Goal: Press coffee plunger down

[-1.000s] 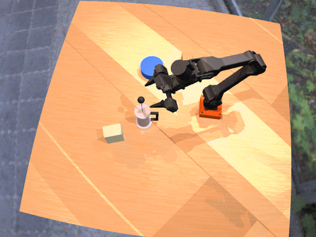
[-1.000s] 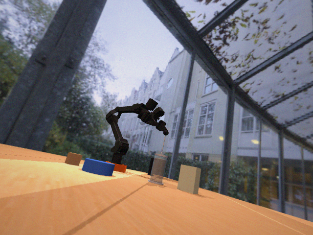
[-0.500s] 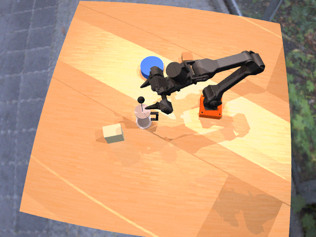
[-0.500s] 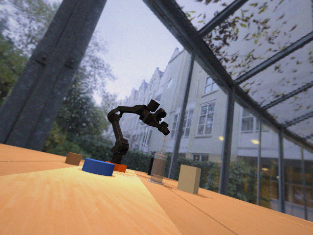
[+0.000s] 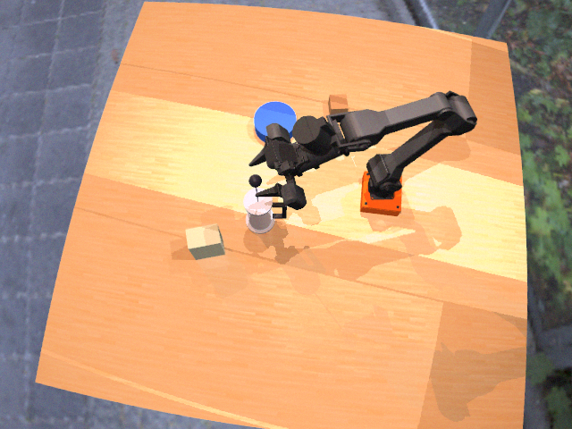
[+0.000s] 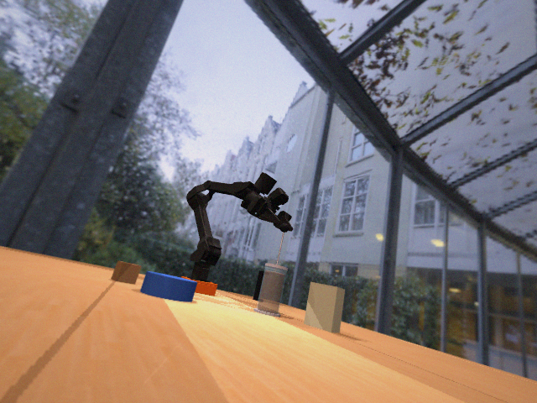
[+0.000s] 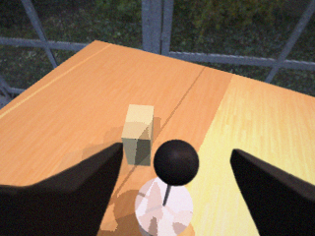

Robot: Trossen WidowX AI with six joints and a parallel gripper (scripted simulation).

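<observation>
The coffee press lies 130 mm below my gripper tip and 20 mm behind it. From my gripper tip the other things lie so: white block (200 mm below, 130 mm ahead, 80 mm to the left); then blue disc (280 mm to the right, 240 mm below, 50 mm behind).
</observation>
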